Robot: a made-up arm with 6 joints. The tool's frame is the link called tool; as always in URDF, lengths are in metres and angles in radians. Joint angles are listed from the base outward.
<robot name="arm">
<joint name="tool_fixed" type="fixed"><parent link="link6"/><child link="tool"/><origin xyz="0 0 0" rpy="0 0 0"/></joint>
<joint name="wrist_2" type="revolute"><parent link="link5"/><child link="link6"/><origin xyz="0 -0.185 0" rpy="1.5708 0 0"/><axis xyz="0 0 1"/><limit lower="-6.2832" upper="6.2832"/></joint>
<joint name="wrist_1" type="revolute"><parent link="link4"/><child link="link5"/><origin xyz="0 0 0" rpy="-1.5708 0 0"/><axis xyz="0 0 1"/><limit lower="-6.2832" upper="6.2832"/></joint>
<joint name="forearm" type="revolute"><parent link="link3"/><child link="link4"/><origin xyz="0 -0.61 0" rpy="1.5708 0 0"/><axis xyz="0 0 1"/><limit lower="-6.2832" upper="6.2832"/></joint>
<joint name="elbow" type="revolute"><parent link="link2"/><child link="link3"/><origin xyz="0 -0.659 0" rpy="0 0 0"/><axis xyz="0 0 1"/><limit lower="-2.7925" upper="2.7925"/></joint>
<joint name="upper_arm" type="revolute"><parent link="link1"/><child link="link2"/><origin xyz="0 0.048 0" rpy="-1.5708 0 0"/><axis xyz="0 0 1"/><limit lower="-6.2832" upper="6.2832"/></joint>
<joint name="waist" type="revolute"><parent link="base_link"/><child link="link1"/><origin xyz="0 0 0.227" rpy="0 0 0"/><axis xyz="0 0 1"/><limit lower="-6.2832" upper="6.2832"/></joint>
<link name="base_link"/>
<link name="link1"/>
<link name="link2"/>
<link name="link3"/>
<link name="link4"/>
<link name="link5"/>
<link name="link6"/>
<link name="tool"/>
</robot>
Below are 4 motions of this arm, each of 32 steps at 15 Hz.
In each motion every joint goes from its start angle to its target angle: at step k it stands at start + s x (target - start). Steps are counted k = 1, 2, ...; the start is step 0. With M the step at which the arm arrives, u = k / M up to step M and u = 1 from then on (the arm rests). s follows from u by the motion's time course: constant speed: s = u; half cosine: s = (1 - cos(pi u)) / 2; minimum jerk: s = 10 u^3 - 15 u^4 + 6 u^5.
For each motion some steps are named. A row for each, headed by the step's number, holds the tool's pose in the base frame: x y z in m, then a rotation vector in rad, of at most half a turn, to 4 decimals.
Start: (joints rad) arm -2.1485 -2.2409 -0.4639 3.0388 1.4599 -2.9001
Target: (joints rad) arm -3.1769 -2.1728 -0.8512 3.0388 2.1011 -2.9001
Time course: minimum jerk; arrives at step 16
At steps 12, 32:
12: 0.4604 -0.0323 -0.6960 1.6678 -0.0750 -2.2457
32: 0.4435 -0.0801 -0.6777 1.5803 -0.1531 -2.3996

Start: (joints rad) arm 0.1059 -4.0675 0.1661 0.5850 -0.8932 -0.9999
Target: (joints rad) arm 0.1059 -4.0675 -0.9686 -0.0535 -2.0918 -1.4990
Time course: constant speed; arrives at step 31
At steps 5, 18, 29, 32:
5: 1.1716 0.0965 -0.4607 -0.1970 1.2334 -0.8868
18: 1.1463 0.1306 -0.0824 0.0830 0.2543 -1.1955
29: 0.9884 0.1554 0.1243 0.5204 -0.5384 -1.3011
32: 0.9553 0.1584 0.1475 0.6149 -0.6767 -1.2980

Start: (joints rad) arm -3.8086 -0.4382 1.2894 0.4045 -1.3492 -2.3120
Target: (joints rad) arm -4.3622 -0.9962 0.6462 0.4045 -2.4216 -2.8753
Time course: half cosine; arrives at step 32
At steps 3, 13, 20, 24, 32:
3: -0.0438 0.0654 1.3814 0.0999 0.6454 0.3198
13: 0.2164 -0.2164 1.3554 0.5913 1.2011 0.0080
20: 0.3220 -0.5305 1.1957 1.0670 1.7788 -0.1343
24: 0.3149 -0.6653 1.0907 1.2825 2.0574 -0.0956
32: 0.2813 -0.7702 0.9891 1.4606 2.2996 0.0229

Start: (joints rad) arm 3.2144 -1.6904 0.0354 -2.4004 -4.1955 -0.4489
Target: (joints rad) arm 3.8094 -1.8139 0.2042 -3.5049 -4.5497 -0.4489
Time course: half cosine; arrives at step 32
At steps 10, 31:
10: 1.1400 0.2694 -0.0559 0.9521 -2.4240 -0.7472
31: 1.0226 0.6611 -0.1247 1.5213 -2.5024 0.5647

